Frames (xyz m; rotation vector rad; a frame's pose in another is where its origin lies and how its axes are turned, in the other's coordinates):
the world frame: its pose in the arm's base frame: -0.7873 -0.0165 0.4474 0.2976 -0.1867 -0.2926
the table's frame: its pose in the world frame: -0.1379 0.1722 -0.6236 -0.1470 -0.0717 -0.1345
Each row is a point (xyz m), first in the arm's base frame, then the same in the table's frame.
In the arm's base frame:
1: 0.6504 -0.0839 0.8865
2: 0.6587 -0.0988 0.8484
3: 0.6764 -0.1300 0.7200
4: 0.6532 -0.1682 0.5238
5: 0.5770 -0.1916 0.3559
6: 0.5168 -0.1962 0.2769
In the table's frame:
1: 1.5782 0.3803 0.6677
2: 1.5856 0.3631 0.6304
3: 1.5929 0.3176 0.5053
4: 1.5558 0.2359 0.3252
5: 1.4704 0.1510 0.1836
6: 1.4060 0.1067 0.1222

